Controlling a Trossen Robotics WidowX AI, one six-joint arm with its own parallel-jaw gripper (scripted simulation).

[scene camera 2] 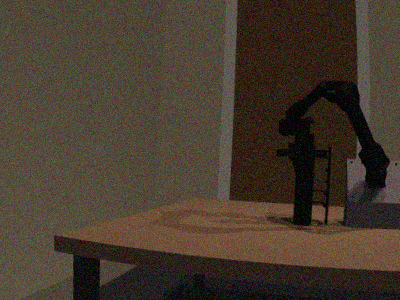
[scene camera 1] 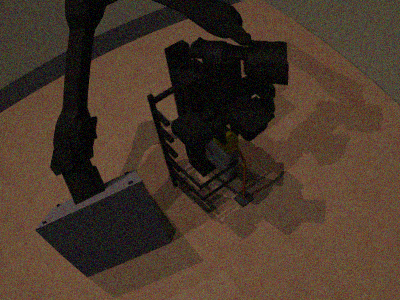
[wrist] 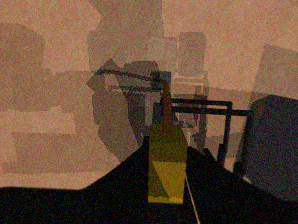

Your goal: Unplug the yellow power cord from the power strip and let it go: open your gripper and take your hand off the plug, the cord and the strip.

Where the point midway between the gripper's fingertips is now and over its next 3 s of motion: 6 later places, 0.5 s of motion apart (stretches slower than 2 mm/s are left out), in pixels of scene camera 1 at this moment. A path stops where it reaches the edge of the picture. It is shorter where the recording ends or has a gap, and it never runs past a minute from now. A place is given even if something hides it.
My gripper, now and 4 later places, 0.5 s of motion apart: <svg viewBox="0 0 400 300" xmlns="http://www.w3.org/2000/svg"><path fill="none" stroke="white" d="M229 140L229 141L243 152L249 156L270 170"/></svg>
